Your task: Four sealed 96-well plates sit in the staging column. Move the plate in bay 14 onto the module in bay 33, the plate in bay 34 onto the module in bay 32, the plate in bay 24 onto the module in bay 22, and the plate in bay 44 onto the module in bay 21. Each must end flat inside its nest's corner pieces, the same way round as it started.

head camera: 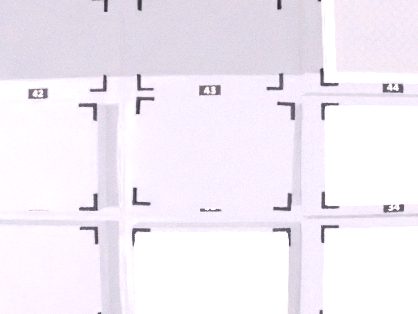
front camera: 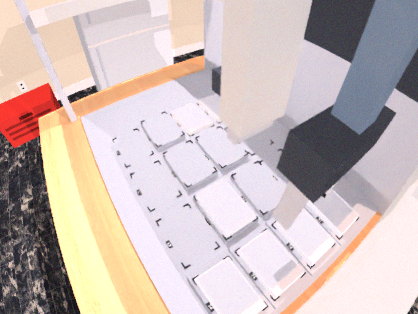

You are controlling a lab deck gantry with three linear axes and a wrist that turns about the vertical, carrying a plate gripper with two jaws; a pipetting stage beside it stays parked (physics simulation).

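Where they show: gripper, fingertip midpoint: (front camera: 301,205); robot's base, origin of the base link: (front camera: 113,140).
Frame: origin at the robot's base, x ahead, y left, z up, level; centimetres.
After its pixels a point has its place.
Note:
The white plates in bay 14 (front camera: 230,287) @[x 54.8, y 4.9, z 2.9 cm], bay 24 (front camera: 262,252) @[x 52.9, y 14.7, z 2.9 cm] (head camera: 372,270) @[x 52.8, y 16.0, z 2.9 cm], bay 34 (front camera: 302,235) @[x 55.6, y 24.5, z 2.9 cm] (head camera: 372,155) @[x 52.6, y 25.7, z 2.9 cm] and bay 44 (front camera: 339,212) @[x 57.7, y 36.6, z 2.9 cm] (head camera: 380,40) @[x 53.6, y 35.4, z 2.9 cm] lie flat in the staging column. The modules in bay 33 (front camera: 256,184) @[x 38.5, y 25.3, z 1.9 cm] (head camera: 215,155) @[x 39.6, y 25.8, z 1.9 cm], bay 32 (front camera: 220,144) @[x 22.3, y 25.9, z 1.9 cm] (head camera: 47,155) @[x 25.0, y 25.9, z 1.9 cm], bay 22 (front camera: 189,162) @[x 23.0, y 15.2, z 1.9 cm] (head camera: 47,272) @[x 24.7, y 15.5, z 1.9 cm] and bay 21 (front camera: 162,129) @[x 7.1, y 14.9, z 1.9 cm] show bare tops. My gripper (front camera: 294,209) @[x 52.2, y 21.2, z 15.7 cm] hangs above the deck near bays 33, 43 and 34, with no plate visible at its jaw. It looks open; the far jaw is hidden behind its black body.
A white-topped item (front camera: 225,207) @[x 39.8, y 14.6, z 3.3 cm] (head camera: 210,272) @[x 39.2, y 16.4, z 3.3 cm] occupies bay 23, and another (front camera: 192,118) @[x 7.5, y 25.5, z 1.4 cm] stands in bay 31. The beige pipetting column (front camera: 262,65) @[x 41.9, y 15.9, z 38.2 cm] blocks the deck's back right in the front view. A wooden rim (front camera: 97,210) @[x 21.1, y -12.4, z -1.0 cm] borders the deck. Bays 42 and 43 are shaded.

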